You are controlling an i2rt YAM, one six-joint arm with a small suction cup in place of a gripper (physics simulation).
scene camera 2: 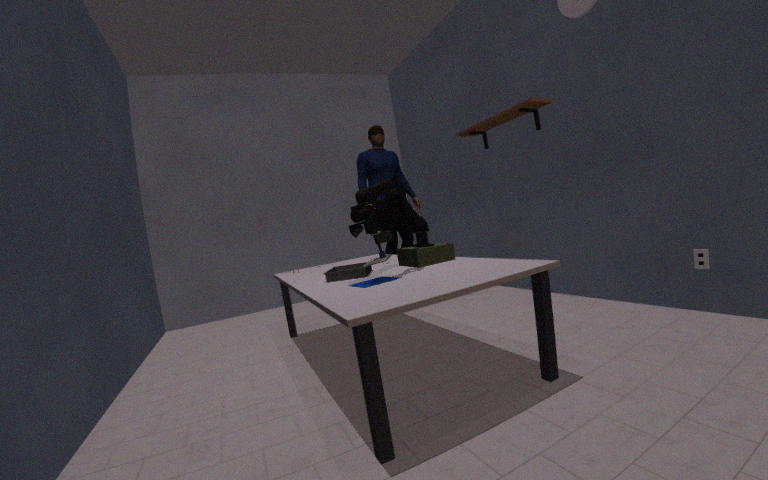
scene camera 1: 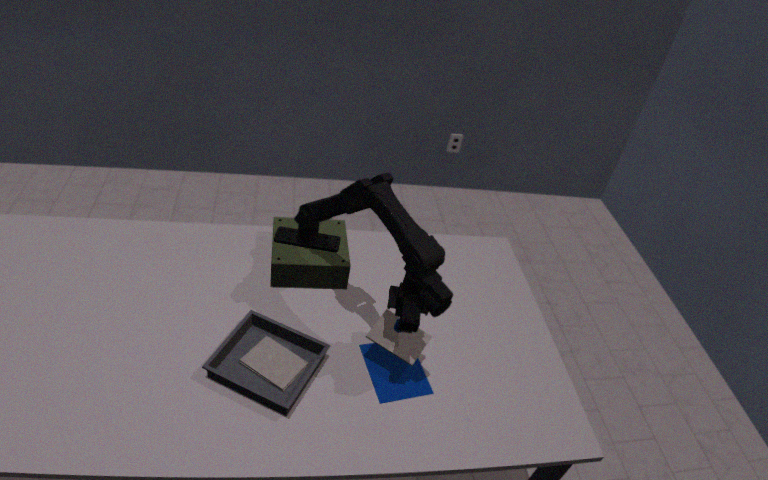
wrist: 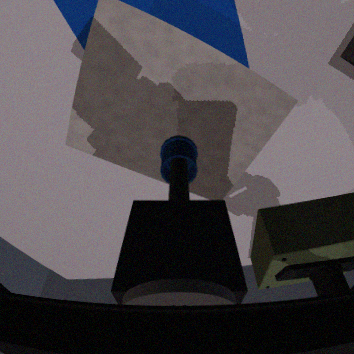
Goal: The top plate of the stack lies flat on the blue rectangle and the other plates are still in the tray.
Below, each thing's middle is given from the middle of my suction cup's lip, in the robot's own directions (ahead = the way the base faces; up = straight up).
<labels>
Right now my suction cup is 60 mm short of the blue rectangle (scene camera 1: 393, 379), 10 mm to the right of it and 110 mm above it. From my suction cup the other things lie so: tray (scene camera 1: 223, 366): 120 mm ahead, 320 mm to the right, 80 mm below.
</labels>
